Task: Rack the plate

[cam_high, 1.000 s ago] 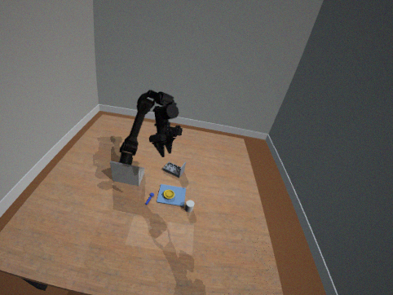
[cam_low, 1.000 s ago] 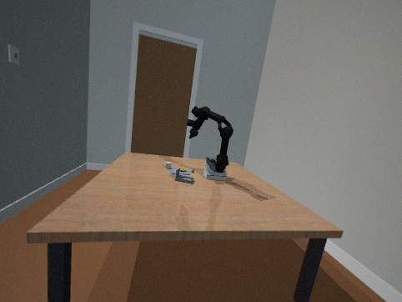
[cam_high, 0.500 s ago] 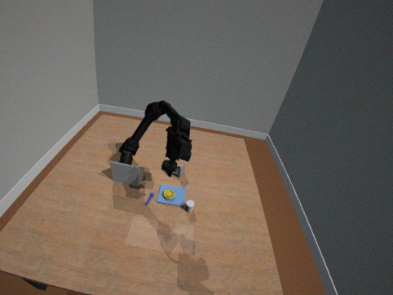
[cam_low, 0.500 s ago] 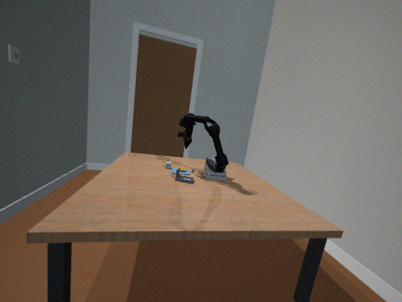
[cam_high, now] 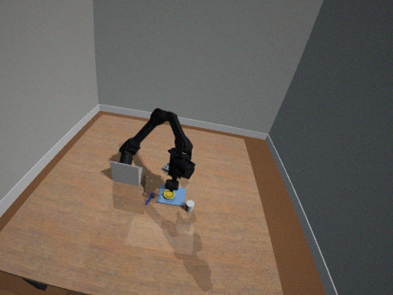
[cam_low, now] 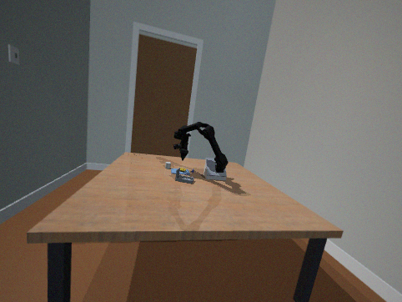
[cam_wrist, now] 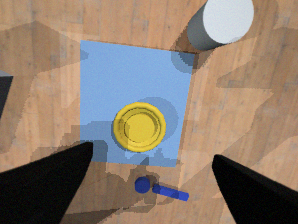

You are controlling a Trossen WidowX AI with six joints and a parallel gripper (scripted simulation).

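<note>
Now: the yellow plate 1 cm behind my gripper tip, 1 cm to the left of it and 9 cm below it. The rest, counted from my gripper tip: blue spoon: 11 cm behind, 2 cm to the right, 10 cm below; then blue rectangular pad: 2 cm to the left, 10 cm below; then white cup: 11 cm ahead, 6 cm to the right, 8 cm below.
</note>
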